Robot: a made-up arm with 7 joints.
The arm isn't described. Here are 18 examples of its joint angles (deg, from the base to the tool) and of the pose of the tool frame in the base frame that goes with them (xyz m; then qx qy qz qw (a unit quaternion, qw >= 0)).
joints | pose
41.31 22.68 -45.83 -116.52 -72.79 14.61 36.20 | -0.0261 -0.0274 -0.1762 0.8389 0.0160 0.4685 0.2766
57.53 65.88 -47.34 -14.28 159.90 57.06 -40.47 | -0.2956 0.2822 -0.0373 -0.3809 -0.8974 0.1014 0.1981
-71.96 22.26 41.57 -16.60 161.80 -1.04 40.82 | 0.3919 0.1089 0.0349 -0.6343 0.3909 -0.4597 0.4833
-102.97 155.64 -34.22 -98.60 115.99 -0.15 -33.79 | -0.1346 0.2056 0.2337 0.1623 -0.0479 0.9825 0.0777
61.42 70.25 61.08 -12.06 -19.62 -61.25 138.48 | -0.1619 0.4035 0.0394 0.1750 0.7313 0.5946 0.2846
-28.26 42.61 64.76 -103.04 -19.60 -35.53 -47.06 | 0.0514 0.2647 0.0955 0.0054 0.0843 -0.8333 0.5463
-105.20 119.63 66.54 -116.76 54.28 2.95 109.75 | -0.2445 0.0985 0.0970 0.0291 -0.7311 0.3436 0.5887
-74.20 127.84 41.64 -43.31 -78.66 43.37 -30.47 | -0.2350 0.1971 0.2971 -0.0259 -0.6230 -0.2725 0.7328
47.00 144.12 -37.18 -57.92 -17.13 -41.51 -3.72 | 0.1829 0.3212 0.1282 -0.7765 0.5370 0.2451 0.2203
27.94 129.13 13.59 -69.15 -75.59 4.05 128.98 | 0.2195 0.2469 0.2191 -0.7161 0.0354 -0.6753 0.1728
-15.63 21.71 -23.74 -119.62 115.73 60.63 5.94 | 0.1446 -0.0334 -0.1193 0.5928 0.1266 -0.3331 0.7222
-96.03 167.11 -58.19 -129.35 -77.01 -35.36 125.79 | -0.0605 0.1839 0.1648 -0.7187 0.0269 -0.6649 0.2017
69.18 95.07 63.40 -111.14 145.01 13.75 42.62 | 0.1535 0.1881 0.0823 0.3060 0.7179 0.1158 0.6145
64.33 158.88 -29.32 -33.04 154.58 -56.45 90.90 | 0.2974 0.2901 0.1585 0.3267 0.2835 0.6725 0.6006
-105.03 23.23 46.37 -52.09 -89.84 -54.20 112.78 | 0.3175 0.0932 0.2806 0.2338 -0.1460 0.5649 0.7778
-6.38 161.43 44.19 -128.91 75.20 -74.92 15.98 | 0.0777 -0.1408 0.2368 0.3384 -0.6960 0.2101 0.5974
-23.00 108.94 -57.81 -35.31 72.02 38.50 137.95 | 0.0752 0.3738 0.0499 -0.3426 0.7301 0.5639 0.1778
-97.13 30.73 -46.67 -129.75 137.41 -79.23 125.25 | 0.0887 -0.1176 0.1239 -0.1311 0.2002 -0.9020 0.3593
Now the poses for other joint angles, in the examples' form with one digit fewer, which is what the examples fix.
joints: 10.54 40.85 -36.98 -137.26 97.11 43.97 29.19
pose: 0.019 0.009 -0.133 0.581 0.415 -0.384 0.585
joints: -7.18 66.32 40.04 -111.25 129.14 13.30 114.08
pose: 0.100 0.173 0.133 -0.075 0.417 -0.434 0.795
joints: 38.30 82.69 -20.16 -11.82 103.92 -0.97 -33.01
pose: -0.126 0.403 0.010 -0.593 -0.516 -0.364 0.500
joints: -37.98 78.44 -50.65 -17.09 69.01 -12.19 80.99
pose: 0.173 0.366 -0.073 0.144 0.658 0.639 0.371
